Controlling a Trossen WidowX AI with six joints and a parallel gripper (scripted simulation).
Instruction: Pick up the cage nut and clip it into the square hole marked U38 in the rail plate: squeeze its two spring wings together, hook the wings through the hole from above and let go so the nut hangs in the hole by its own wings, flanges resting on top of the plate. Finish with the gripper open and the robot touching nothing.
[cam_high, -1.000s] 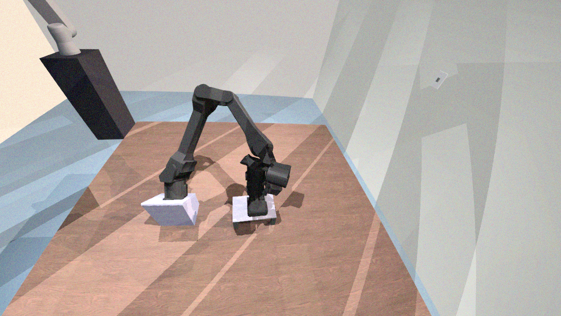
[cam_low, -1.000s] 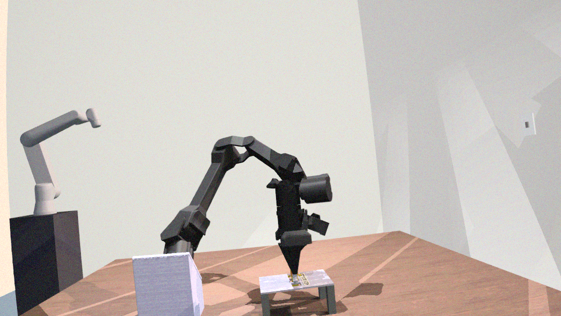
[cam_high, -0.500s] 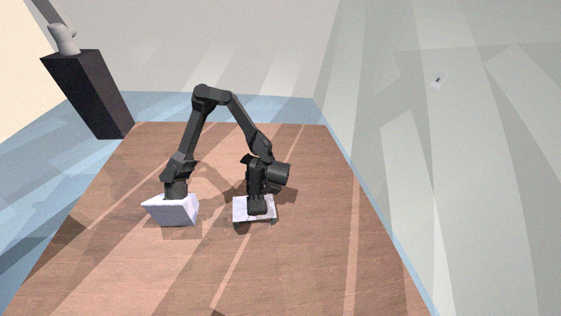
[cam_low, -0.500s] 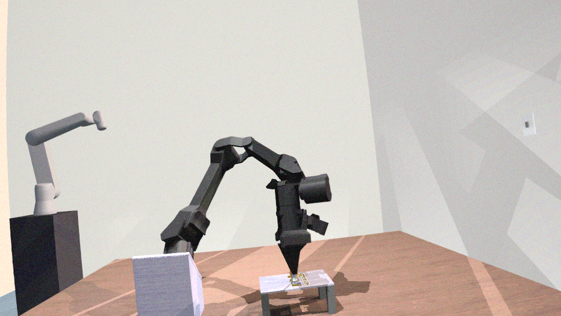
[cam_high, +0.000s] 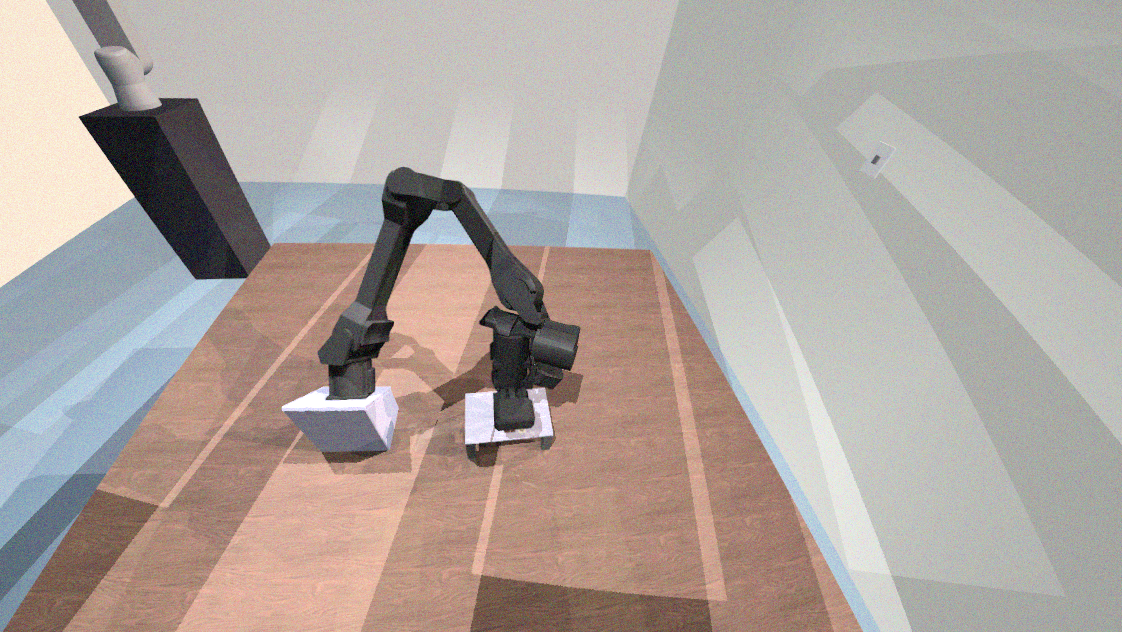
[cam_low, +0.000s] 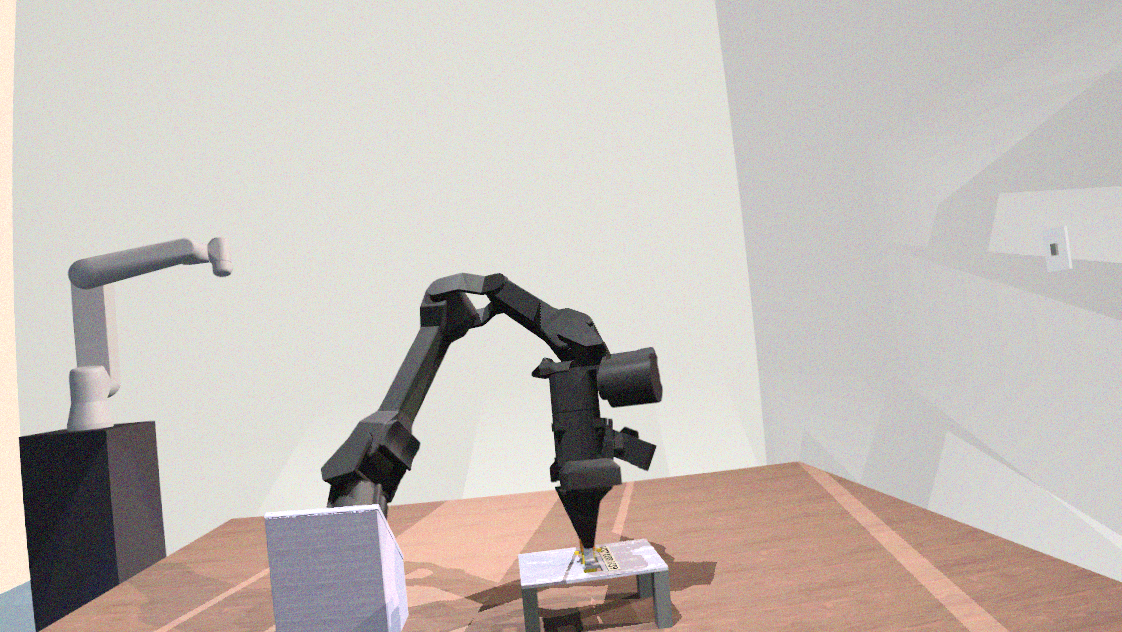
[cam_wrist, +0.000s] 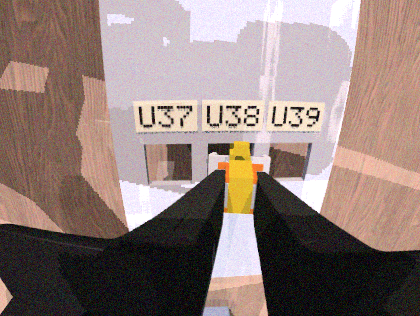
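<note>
The cage nut is 1 cm below my gripper tip.
</note>
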